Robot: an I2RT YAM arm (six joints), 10 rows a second.
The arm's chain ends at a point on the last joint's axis. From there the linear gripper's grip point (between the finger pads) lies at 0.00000 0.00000 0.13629 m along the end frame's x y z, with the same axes.
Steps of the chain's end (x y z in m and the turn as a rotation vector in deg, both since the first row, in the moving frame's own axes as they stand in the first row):
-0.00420 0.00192 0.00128 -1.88 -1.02 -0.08
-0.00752 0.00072 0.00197 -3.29 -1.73 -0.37
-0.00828 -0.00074 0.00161 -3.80 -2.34 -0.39
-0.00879 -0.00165 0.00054 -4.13 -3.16 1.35
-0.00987 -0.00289 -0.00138 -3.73 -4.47 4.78
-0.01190 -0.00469 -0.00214 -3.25 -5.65 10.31
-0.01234 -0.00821 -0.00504 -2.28 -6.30 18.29
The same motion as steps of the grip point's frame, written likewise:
-0.00662 0.00639 0.00119 -1.88 -1.02 -0.08
-0.01161 0.00855 0.00168 -3.29 -1.73 -0.37
-0.01381 0.00831 0.00120 -3.80 -2.34 -0.39
-0.01641 0.00807 -0.00002 -4.13 -3.16 1.35
-0.02084 0.00551 -0.00208 -3.73 -4.47 4.78
-0.02593 0.00178 -0.00302 -3.25 -5.65 10.31
-0.02790 -0.00526 -0.00596 -2.28 -6.30 18.29

